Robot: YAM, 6 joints.
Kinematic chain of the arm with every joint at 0, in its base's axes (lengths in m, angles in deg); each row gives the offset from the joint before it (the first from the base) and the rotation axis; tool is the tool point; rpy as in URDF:
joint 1: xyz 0 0 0.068 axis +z
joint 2: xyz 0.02 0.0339 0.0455 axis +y
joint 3: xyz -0.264 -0.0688 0 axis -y
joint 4: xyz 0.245 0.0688 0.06 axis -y
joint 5: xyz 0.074 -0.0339 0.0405 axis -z
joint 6: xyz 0.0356 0 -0.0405 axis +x
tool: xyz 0 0 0 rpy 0 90 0
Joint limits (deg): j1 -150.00..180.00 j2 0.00..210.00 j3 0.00..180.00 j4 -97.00..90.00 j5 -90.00..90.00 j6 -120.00..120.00
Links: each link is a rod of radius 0.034 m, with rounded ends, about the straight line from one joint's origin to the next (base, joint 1, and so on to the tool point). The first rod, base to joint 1, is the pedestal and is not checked.
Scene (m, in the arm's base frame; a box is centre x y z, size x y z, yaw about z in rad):
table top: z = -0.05
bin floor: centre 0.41 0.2 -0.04 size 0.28 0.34 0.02 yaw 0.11
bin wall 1: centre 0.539 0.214 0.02 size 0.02 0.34 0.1 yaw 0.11
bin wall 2: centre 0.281 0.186 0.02 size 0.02 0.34 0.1 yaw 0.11
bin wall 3: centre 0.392 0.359 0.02 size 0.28 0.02 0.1 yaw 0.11
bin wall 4: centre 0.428 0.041 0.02 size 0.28 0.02 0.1 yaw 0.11
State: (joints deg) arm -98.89 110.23 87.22 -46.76 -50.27 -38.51
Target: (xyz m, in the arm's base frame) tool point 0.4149 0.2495 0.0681
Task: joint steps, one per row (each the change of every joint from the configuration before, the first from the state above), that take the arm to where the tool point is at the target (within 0.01 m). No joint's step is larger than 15 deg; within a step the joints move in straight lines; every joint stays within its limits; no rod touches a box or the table.
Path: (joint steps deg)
1: 13.65 -1.30 0.66 3.64 0.49 1.08
2: 13.64 -1.31 0.66 3.64 0.50 1.09
3: 13.65 -1.30 0.66 3.64 0.49 1.08
4: 13.65 -1.31 0.67 3.64 0.50 1.09
5: 13.64 -1.30 0.66 3.64 0.49 1.08
6: 13.65 -1.31 0.66 3.64 0.50 1.09
7: 14.90 13.45 3.69 -2.54 -1.68 -2.17
8: 14.90 13.46 3.68 -2.55 -1.68 -2.17
9: 14.89 13.45 3.69 -2.54 -1.67 -2.17

